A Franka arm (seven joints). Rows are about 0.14 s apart.
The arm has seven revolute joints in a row. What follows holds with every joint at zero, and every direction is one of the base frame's.
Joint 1 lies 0.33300 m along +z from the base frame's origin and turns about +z.
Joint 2 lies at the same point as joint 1 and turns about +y.
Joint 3 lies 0.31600 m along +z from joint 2 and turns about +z.
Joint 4 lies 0.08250 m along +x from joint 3 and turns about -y.
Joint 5 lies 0.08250 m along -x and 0.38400 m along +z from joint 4 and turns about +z.
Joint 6 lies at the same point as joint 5 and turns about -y.
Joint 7 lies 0.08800 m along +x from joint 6 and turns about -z.
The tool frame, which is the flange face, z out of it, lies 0.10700 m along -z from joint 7; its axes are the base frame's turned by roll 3.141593, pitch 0.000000 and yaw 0.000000 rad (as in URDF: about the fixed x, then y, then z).
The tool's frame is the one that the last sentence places.
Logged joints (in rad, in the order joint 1, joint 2, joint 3, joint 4, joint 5, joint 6, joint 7), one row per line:
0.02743 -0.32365 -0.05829 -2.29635 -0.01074 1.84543 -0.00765
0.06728 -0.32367 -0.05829 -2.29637 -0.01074 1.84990 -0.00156
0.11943 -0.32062 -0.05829 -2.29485 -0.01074 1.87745 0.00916
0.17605 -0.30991 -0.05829 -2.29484 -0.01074 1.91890 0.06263
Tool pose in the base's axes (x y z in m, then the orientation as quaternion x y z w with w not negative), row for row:
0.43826 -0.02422 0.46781 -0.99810 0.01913 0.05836 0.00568
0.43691 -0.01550 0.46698 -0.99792 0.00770 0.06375 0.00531
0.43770 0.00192 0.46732 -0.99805 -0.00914 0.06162 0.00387
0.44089 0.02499 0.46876 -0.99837 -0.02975 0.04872 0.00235
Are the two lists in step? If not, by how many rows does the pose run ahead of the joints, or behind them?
The pose runs 1 row behind the joints: the pose in row i belongs to the joints in row i - 1.
